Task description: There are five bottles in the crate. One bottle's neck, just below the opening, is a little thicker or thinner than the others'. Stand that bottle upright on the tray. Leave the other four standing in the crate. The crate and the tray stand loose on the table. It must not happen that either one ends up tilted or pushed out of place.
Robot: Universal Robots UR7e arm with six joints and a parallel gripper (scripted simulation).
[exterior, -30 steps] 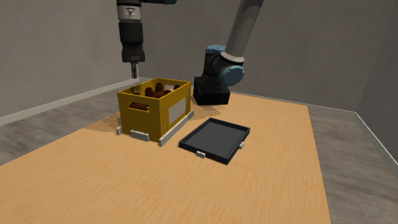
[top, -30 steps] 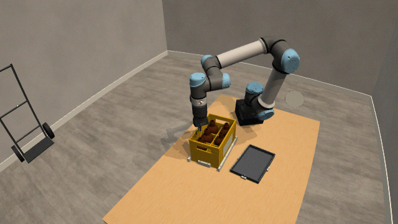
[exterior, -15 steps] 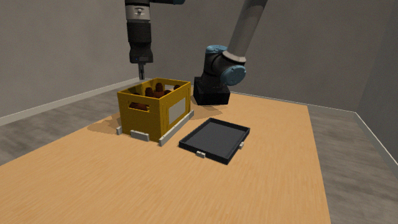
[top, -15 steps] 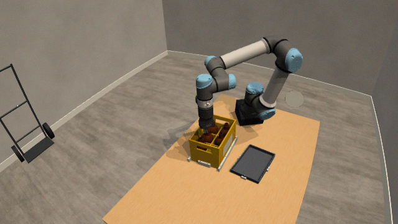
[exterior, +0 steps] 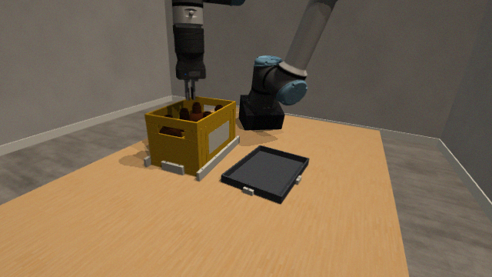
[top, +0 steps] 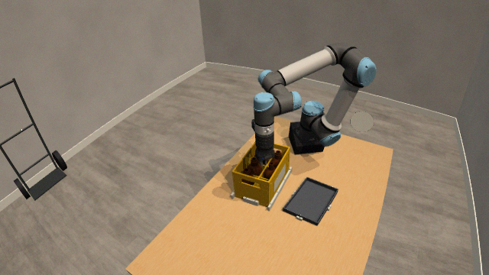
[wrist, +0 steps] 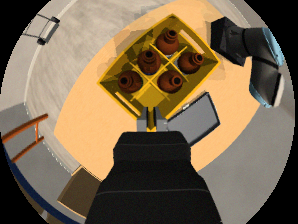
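Now: the bottle 90 mm behind my hand, 10 mm to the right of it and 150 mm below it. The rest, counted from my hand: yellow crate (80 mm behind, 60 mm to the right, 160 mm below); then dark tray (110 mm behind, 220 mm to the left, 230 mm below).
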